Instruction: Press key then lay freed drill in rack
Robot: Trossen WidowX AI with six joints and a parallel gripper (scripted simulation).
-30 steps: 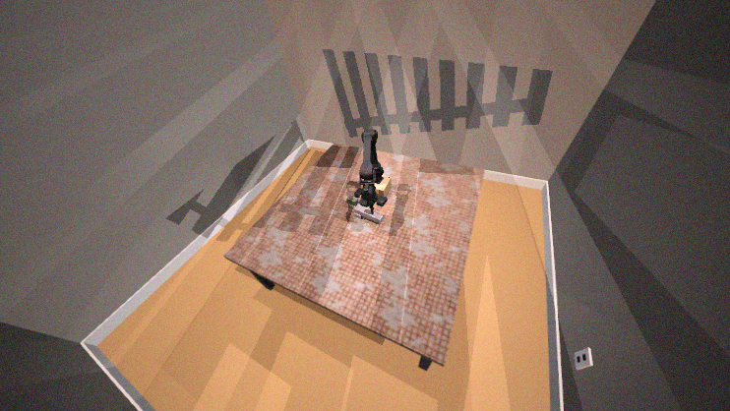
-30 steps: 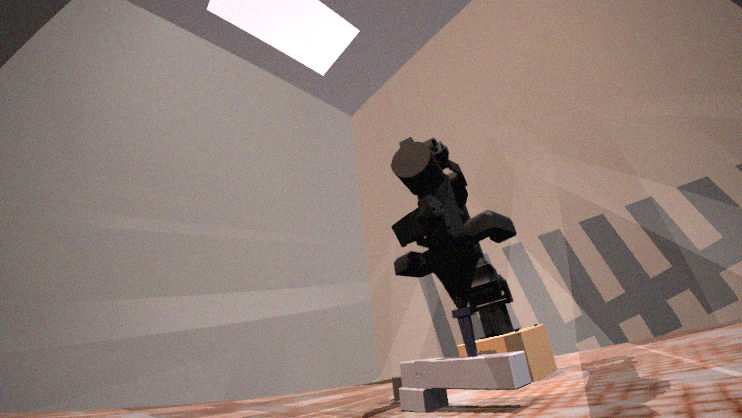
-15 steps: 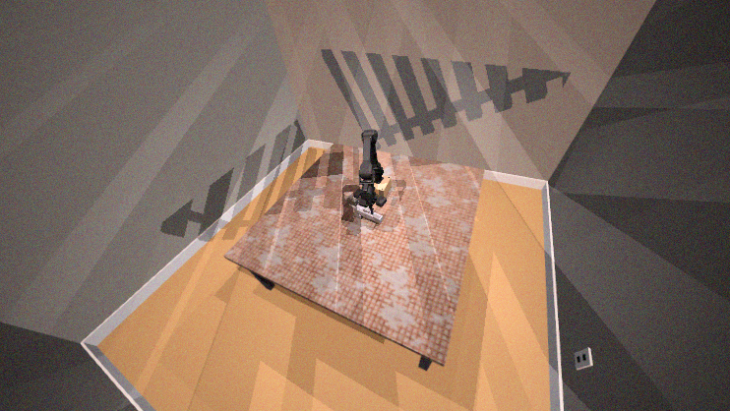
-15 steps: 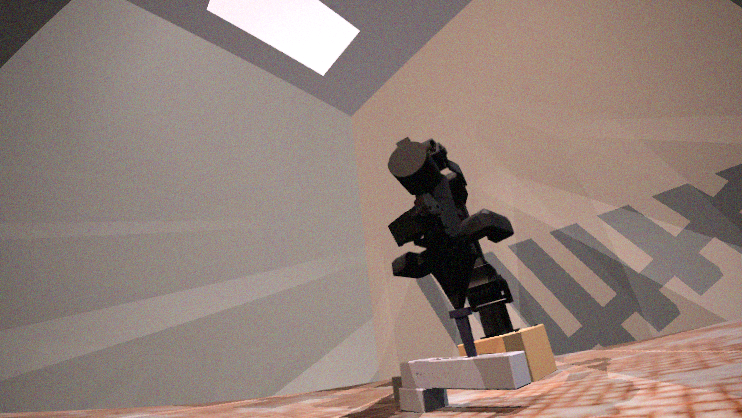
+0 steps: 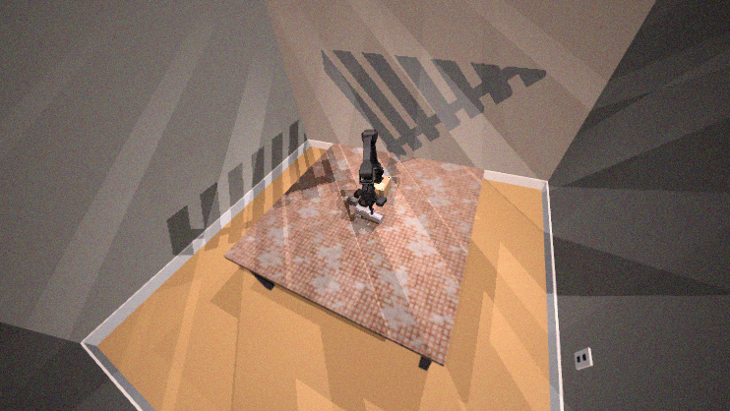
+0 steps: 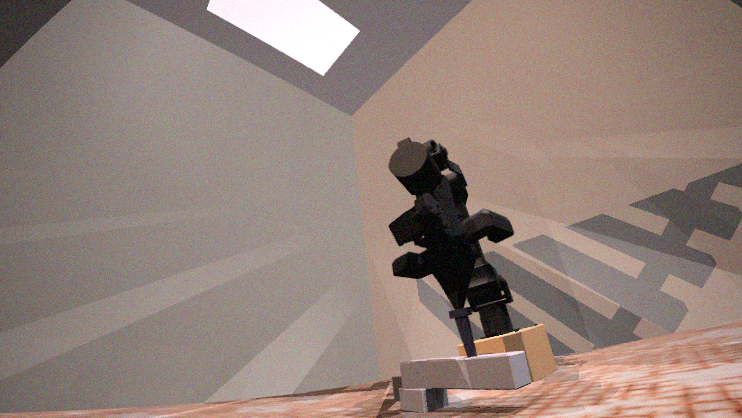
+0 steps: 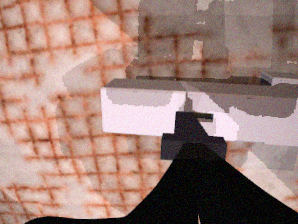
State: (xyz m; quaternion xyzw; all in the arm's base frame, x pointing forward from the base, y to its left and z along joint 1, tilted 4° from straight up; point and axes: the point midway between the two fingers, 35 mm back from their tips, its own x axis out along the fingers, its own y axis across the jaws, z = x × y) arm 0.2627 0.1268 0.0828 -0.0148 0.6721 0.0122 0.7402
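The dark key is 30 mm below my gripper tip. Round my gripper tip: dark block: 210 mm to the right, 100 mm below, 70 mm behind; grey block: 90 mm below, 40 mm to the right; drill: 80 mm below, 60 mm to the right.
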